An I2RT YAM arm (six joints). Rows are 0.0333 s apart.
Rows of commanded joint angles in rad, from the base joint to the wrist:
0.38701, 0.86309, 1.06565, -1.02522, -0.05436, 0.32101
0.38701, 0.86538, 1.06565, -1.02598, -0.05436, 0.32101
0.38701, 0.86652, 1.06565, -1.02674, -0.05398, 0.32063
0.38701, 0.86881, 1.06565, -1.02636, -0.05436, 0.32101
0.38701, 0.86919, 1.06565, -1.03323, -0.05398, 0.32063
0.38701, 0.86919, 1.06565, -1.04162, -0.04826, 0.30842
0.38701, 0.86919, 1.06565, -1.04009, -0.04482, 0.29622
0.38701, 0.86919, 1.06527, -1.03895, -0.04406, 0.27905
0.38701, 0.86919, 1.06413, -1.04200, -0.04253, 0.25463
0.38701, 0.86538, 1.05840, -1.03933, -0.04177, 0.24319
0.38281, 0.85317, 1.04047, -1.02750, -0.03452, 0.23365
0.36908, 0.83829, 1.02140, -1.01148, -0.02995, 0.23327
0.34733, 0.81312, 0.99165, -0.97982, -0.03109, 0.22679
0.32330, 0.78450, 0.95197, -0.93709, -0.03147, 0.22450
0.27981, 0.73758, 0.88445, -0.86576, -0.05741, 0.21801
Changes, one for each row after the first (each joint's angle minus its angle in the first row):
0.00000, 0.00229, 0.00000, -0.00076, 0.00000, 0.00000
0.00000, 0.00343, 0.00000, -0.00152, 0.00038, -0.00038
0.00000, 0.00572, 0.00000, -0.00114, 0.00000, 0.00000
0.00000, 0.00610, 0.00000, -0.00801, 0.00038, -0.00038
0.00000, 0.00610, 0.00000, -0.01640, 0.00610, -0.01259
0.00000, 0.00610, 0.00000, -0.01487, 0.00954, -0.02479
0.00000, 0.00610, -0.00038, -0.01373, 0.01030, -0.04196
0.00000, 0.00610, -0.00152, -0.01678, 0.01183, -0.06638
0.00000, 0.00229, -0.00725, -0.01411, 0.01259, -0.07782
-0.00420, -0.00992, -0.02518, -0.00228, 0.01984, -0.08736
-0.01793, -0.02480, -0.04425, 0.01374, 0.02441, -0.08774
-0.03968, -0.04997, -0.07400, 0.04540, 0.02327, -0.09422
-0.06371, -0.07859, -0.11368, 0.08813, 0.02289, -0.09651
-0.10720, -0.12551, -0.18120, 0.15946, -0.00305, -0.10300

